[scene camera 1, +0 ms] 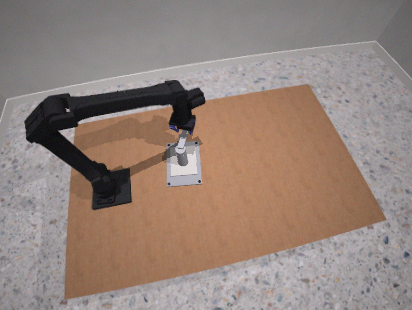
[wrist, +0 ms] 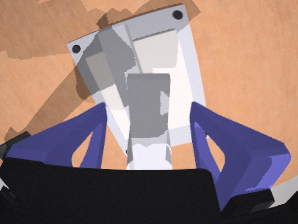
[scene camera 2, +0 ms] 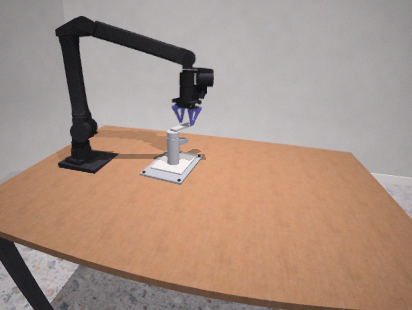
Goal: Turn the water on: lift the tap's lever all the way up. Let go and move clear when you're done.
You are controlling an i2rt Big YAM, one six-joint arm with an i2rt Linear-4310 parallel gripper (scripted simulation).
same spot on tap: [scene camera 1: 187, 165] = [scene camera 2: 175, 165]
